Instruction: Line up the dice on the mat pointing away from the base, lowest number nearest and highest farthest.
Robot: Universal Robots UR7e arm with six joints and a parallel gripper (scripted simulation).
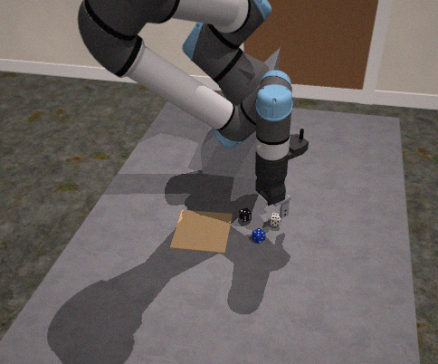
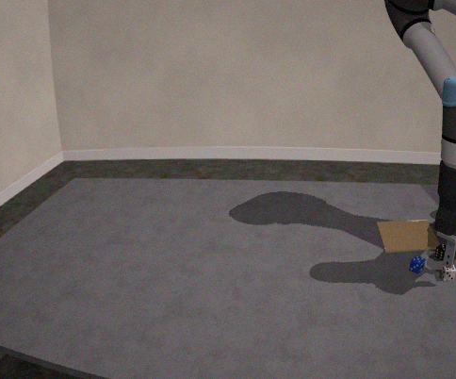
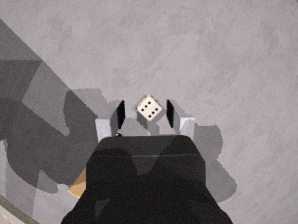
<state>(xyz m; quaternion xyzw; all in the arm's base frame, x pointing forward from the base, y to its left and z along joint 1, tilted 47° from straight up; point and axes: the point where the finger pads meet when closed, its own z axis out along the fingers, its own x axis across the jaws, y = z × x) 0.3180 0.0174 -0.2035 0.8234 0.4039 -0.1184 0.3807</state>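
The white die is 5 cm below my hand and 1 cm ahead of it. Also, from my hand: tan mat 18 cm to the right, 9 cm ahead, 6 cm below; then black die 8 cm to the right, 5 cm below, 1 cm ahead; then blue die 8 cm ahead, 5 cm below, 3 cm to the right.
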